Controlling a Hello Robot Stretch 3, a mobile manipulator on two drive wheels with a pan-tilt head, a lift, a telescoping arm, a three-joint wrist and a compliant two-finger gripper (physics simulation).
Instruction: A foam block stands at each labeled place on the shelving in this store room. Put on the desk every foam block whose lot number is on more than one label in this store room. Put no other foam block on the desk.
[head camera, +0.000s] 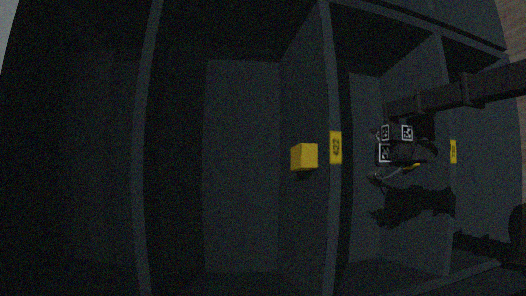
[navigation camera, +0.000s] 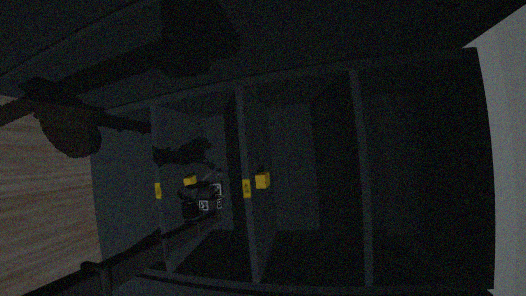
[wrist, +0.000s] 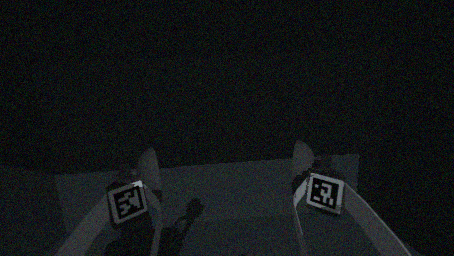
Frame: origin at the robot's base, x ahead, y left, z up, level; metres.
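Seen in the pictures: gripper, between the fingertips: (head camera: 369, 155) (wrist: 225, 162).
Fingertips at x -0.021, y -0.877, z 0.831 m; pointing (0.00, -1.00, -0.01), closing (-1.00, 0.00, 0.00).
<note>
A point is followed by its place in that frame.
A yellow foam block (head camera: 305, 157) @(x -0.014, y -0.880, z 1.024 m) (navigation camera: 262, 180) @(x -0.013, y -0.879, z 1.023 m) stands on a shelf beside the yellow label reading 422 (head camera: 335, 147) @(x -0.036, y -0.801, z 0.976 m) (navigation camera: 246, 188) @(x -0.036, y -0.801, z 0.974 m). Another yellow foam block (head camera: 412, 166) @(x 0.011, y -1.002, z 0.559 m) (navigation camera: 190, 180) @(x -0.005, y -0.990, z 0.578 m) is mostly hidden by my gripper in the neighbouring compartment. Its shelf edge carries a yellow label (head camera: 453, 151) @(x -0.036, y -0.801, z 0.517 m) (navigation camera: 158, 190) @(x -0.035, y -0.801, z 0.520 m) whose number is too small and dark to read. My gripper (head camera: 375, 156) @(x -0.021, y -0.877, z 0.831 m) (navigation camera: 220, 189) @(x -0.021, y -0.877, z 0.831 m) (wrist: 225, 162) @(x -0.021, y -0.877, z 0.831 m) is inside this compartment, open, with its fingers wide apart and no block between them. No block shows in the wrist view. The desk cannot be made out.
The dark shelving appears sideways in the head and navigation views. A shelf board (head camera: 142, 150) @(x -0.017, y -0.802, z 1.419 m) (navigation camera: 361, 150) @(x 0.078, y -0.797, z 1.427 m) lies beyond the 422 compartment. My telescoping arm (head camera: 445, 97) @(x -0.099, y -0.414, z 0.937 m) (navigation camera: 135, 257) @(x -0.090, y -0.286, z 0.940 m) reaches into the compartment. Wooden floor (navigation camera: 45, 200) @(x -0.053, y -0.557, z 0.000 m) shows beside the shelving. A back panel (wrist: 225, 182) @(x -0.013, y -1.257, z 0.640 m) stands behind the fingers.
</note>
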